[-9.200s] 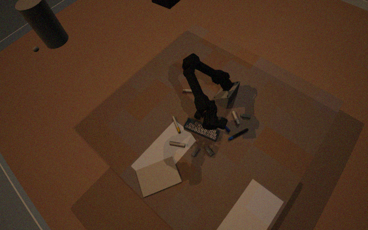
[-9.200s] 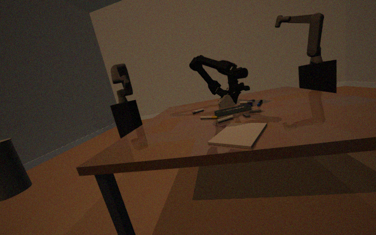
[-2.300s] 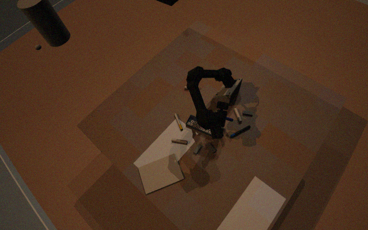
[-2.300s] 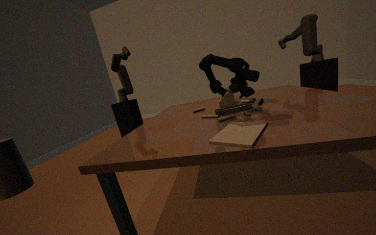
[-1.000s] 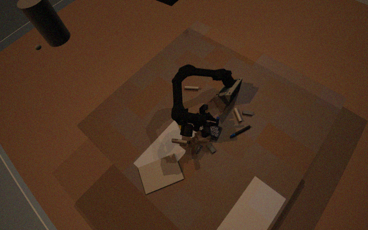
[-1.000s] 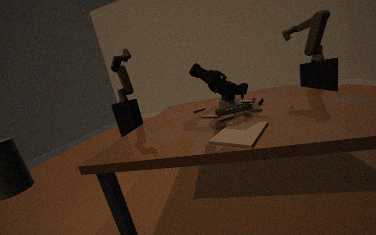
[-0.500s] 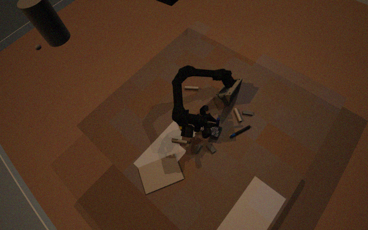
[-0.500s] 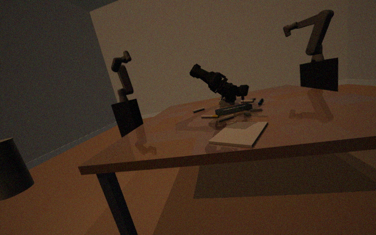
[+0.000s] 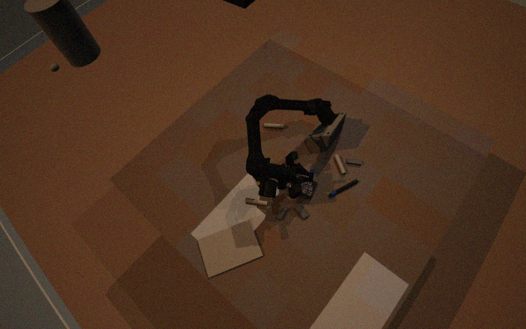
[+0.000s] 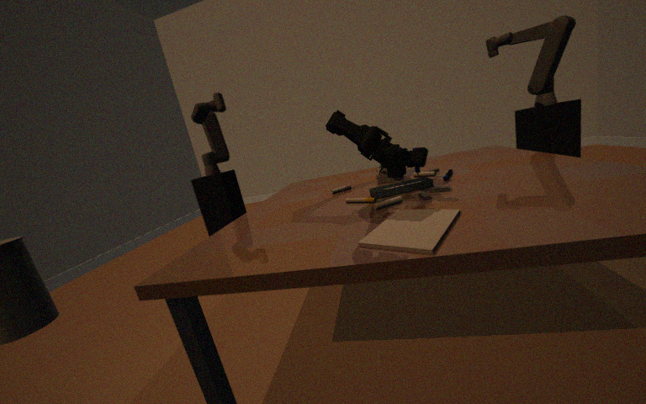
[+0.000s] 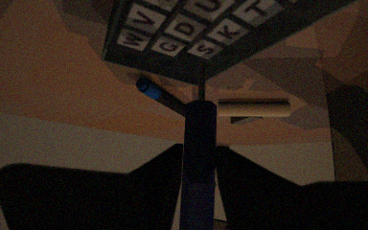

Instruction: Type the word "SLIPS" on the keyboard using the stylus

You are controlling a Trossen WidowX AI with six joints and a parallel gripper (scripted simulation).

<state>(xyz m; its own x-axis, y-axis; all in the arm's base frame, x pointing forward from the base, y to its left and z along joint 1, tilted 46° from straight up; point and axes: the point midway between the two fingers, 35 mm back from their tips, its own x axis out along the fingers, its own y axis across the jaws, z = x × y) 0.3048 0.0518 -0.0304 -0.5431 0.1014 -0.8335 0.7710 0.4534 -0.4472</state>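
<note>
Right now my gripper tip is 22 cm to the left of the yellow pencil, 10 cm short of it and 7 cm above it. Round my gripper tip: blue-tipped pen (12 cm to the left, 7 cm below, 4 cm behind); then blue stylus (1 cm below); then pale pad (42 cm ahead, 11 cm to the right, 7 cm below).
</note>
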